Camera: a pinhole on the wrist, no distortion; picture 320 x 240 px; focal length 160.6 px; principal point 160.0 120.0 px. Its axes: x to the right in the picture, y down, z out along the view. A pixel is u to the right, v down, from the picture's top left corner.
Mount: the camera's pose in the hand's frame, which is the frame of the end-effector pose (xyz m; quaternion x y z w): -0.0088 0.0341 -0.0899 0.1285 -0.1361 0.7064 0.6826
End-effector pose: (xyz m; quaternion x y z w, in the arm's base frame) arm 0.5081 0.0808 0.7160 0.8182 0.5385 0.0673 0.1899
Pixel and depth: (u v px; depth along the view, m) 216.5 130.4 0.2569
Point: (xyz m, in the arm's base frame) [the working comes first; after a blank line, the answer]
In the camera's frame: 0.0904 0.0166 0.2569

0.5729 0.0025 0.5605
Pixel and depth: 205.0 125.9 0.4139
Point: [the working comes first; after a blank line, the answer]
In the camera's frame: 0.1160 0.0152 0.4139

0.5928 -0.0229 0.4047
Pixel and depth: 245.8 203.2 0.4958
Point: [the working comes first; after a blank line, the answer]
In the camera's frame: 0.2649 0.2569 0.4958

0.6173 -0.3122 0.3502
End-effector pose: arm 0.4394 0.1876 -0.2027 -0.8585 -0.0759 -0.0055 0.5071
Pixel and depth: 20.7 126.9 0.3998
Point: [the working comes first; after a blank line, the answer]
In the camera's frame: -0.3468 0.0172 0.3998

0.3544 0.5267 0.1001
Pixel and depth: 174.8 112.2 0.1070
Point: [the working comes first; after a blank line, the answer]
In the camera's frame: 0.0099 -0.0052 0.1070

0.4347 0.1967 -0.2131
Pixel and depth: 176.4 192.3 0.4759
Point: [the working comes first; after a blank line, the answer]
In the camera's frame: 0.0486 0.2142 0.4759

0.1767 0.5276 -0.3114
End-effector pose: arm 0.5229 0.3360 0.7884 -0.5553 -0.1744 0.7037 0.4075
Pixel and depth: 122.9 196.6 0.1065
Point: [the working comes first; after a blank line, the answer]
In the camera's frame: -0.0246 0.0508 0.1065

0.5378 0.3084 0.8466
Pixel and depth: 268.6 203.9 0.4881
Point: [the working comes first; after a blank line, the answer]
In the camera's frame: 0.3301 0.2550 0.4881

0.0346 0.1297 1.0137
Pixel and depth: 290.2 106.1 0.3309
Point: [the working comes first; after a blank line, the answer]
In the camera's frame: 0.2683 -0.0286 0.3309

0.1680 0.3098 0.7713
